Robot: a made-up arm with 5 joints.
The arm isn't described. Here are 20 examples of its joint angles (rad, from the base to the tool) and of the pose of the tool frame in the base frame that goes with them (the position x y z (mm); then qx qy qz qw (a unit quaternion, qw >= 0)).
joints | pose
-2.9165 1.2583 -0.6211 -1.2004 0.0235 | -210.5 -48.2 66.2 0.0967 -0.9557 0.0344 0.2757
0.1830 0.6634 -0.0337 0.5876 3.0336 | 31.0 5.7 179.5 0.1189 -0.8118 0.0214 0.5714
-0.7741 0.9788 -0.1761 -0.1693 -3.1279 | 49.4 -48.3 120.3 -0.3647 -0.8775 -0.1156 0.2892
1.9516 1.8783 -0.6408 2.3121 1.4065 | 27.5 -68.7 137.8 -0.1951 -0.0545 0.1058 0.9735
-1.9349 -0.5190 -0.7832 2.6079 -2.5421 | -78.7 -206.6 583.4 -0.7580 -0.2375 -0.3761 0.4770
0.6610 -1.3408 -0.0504 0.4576 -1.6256 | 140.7 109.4 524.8 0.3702 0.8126 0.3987 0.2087
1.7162 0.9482 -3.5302 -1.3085 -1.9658 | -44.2 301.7 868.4 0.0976 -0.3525 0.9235 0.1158
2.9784 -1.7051 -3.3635 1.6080 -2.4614 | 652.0 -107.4 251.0 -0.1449 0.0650 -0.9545 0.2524
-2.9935 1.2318 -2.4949 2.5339 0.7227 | -597.0 -89.1 337.1 0.2281 0.7718 0.2503 0.5381
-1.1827 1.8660 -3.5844 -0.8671 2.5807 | 222.5 -544.2 466.1 0.0840 0.2613 -0.7361 0.6187
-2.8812 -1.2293 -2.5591 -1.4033 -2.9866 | 542.6 144.6 698.9 -0.8536 -0.0450 -0.5079 0.1070
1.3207 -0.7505 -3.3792 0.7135 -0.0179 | -138.5 -542.2 811.2 0.1073 0.0849 -0.7878 0.6006
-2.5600 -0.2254 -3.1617 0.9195 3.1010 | 145.3 95.5 1084.6 0.3148 0.1012 -0.9094 0.2522
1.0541 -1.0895 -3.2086 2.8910 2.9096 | -254.2 -447.5 677.5 -0.4573 0.6102 0.2585 0.5930
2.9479 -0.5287 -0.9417 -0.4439 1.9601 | -301.2 59.1 774.7 -0.5070 -0.2730 0.6318 0.5189
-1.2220 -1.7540 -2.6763 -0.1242 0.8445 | -247.2 679.7 374.7 -0.3324 0.5576 0.7472 0.1427
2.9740 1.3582 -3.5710 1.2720 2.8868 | -597.7 101.1 676.5 -0.8905 -0.0389 0.4432 0.0950
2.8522 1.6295 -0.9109 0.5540 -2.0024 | -59.4 17.7 -65.9 -0.6077 0.5269 -0.5414 0.2450
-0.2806 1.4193 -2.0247 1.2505 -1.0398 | 537.1 -154.8 53.4 -0.8809 -0.3514 0.2504 0.1944
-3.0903 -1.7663 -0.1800 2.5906 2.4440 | -12.2 -0.6 512.4 0.8828 0.3469 0.3002 0.1005
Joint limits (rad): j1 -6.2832..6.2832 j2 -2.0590..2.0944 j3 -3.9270..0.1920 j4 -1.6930..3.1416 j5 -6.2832..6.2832
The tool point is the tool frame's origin. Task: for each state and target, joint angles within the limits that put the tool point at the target. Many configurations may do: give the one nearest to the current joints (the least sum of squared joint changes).
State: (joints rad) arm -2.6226 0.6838 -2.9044 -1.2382 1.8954
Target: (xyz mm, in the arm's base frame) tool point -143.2 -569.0 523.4
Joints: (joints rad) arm -1.8173 1.4087 -2.9933 -1.6930 1.8954
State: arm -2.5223 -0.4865 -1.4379 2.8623 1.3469
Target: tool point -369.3 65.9 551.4
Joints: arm -3.3182 0.0966 -1.2559 2.7398 1.3469
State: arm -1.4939 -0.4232 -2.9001 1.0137 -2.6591
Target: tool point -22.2 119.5 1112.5
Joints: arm -1.3871 -0.3463 -2.7785 0.6245 -2.6591
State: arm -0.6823 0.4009 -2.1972 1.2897 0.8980
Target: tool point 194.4 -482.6 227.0
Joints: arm -1.1879 0.8492 -1.5086 1.4470 0.8980
